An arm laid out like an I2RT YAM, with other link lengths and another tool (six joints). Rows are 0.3 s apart.
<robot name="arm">
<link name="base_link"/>
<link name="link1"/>
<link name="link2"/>
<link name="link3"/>
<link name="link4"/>
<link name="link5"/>
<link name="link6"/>
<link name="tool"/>
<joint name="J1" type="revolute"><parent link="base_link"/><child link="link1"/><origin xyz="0.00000 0.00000 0.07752"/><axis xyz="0 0 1"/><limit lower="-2.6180" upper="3.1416"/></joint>
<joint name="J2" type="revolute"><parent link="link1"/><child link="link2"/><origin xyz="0.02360 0.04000 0.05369" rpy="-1.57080 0.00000 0.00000"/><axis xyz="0 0 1"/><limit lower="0.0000" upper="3.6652"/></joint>
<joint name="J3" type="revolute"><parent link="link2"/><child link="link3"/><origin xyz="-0.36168 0.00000 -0.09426" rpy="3.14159 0.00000 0.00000"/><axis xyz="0 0 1"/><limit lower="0.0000" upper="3.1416"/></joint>
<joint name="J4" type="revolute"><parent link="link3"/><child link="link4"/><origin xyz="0.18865 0.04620 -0.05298"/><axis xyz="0 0 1"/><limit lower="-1.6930" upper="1.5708"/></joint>
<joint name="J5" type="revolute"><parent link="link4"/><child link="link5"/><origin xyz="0.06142 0.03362 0.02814" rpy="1.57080 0.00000 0.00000"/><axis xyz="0 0 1"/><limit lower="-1.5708" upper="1.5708"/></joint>
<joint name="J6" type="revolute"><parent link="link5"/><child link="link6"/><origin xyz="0.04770 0.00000 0.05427" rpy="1.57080 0.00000 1.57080"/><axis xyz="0 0 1"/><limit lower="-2.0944" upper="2.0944"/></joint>
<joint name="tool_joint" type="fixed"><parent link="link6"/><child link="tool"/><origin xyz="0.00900 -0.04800 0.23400" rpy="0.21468 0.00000 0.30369"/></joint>
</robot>
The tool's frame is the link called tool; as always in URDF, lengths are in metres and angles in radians.
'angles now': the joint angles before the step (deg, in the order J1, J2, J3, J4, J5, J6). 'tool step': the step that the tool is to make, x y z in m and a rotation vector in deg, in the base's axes. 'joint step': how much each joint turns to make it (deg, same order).
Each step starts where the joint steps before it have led.
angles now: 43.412, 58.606, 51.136, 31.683, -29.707, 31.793
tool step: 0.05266, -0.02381, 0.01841, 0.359, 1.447, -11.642
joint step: -1.750, 1.136, 6.666, -7.636, 9.586, -3.027
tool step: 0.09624, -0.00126, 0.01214, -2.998, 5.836, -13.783
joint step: -0.133, 9.546, 16.057, -13.566, 13.455, -2.872
